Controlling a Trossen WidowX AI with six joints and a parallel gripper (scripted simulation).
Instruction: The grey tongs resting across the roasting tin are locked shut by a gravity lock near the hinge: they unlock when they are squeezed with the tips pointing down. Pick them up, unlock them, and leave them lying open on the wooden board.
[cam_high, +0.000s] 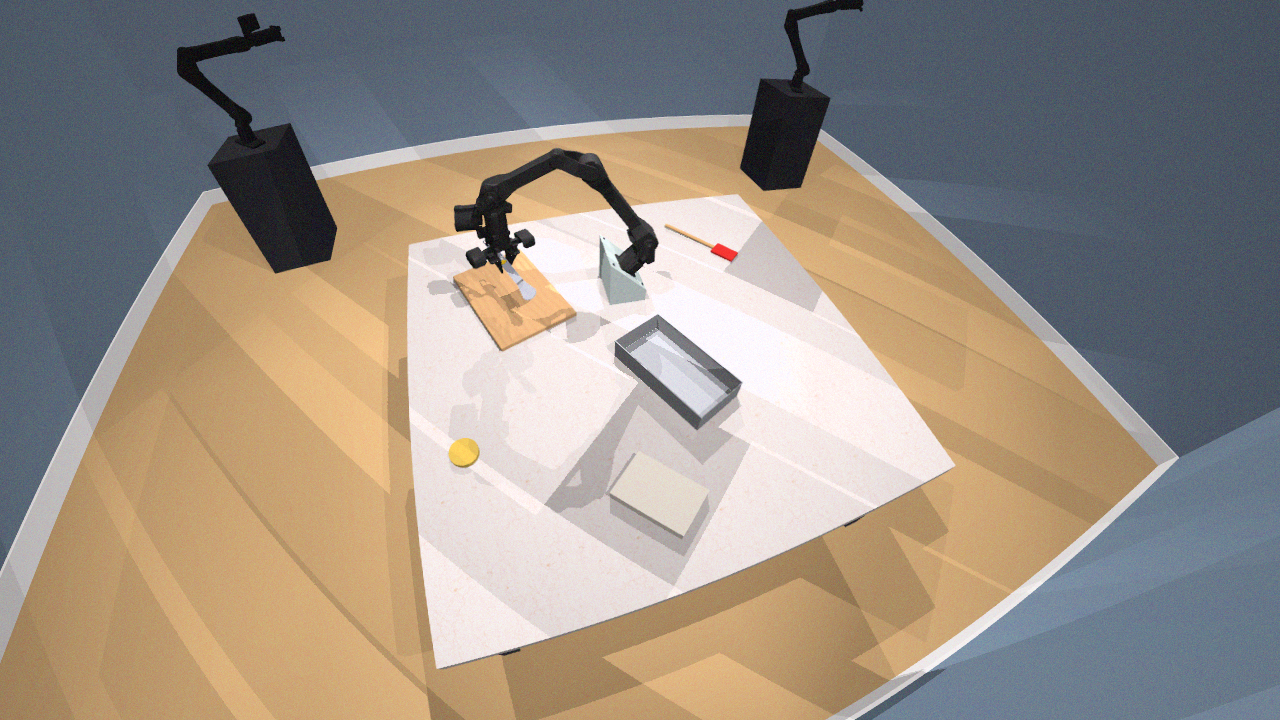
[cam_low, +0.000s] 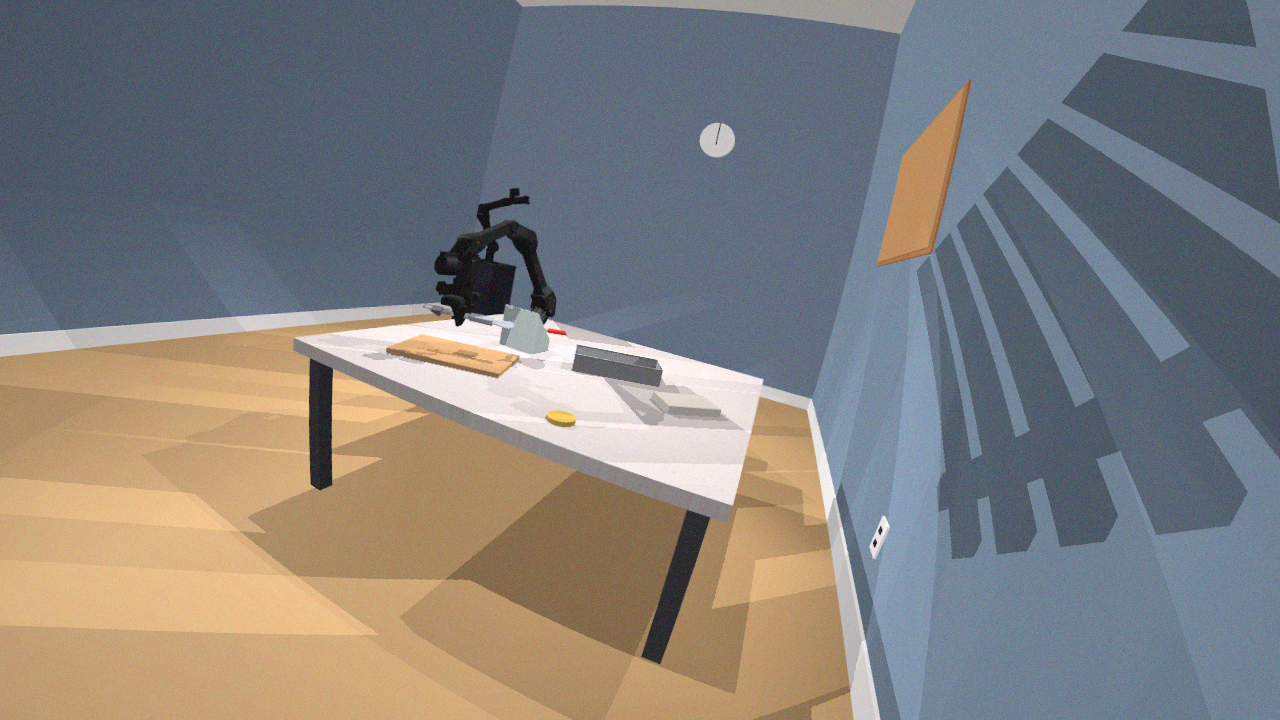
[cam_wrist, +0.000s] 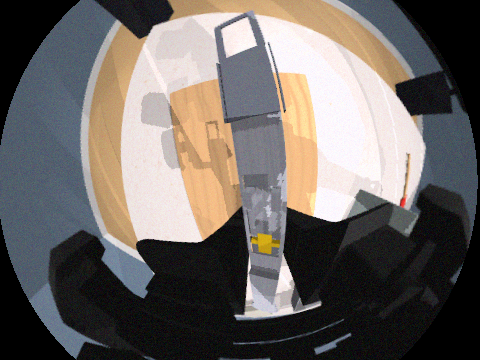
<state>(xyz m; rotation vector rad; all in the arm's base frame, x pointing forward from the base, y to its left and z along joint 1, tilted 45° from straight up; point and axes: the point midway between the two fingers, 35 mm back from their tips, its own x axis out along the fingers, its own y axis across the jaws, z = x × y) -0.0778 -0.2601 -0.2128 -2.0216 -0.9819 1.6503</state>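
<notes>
Now: gripper tip 90 mm above the wooden board. From my gripper tip the other things lie so: small yellow lock piece (40 mm above); flat beige block (710 mm ahead, 200 mm to the left, 90 mm below); grey roasting tin (420 mm ahead, 360 mm to the left, 70 mm below).
</notes>
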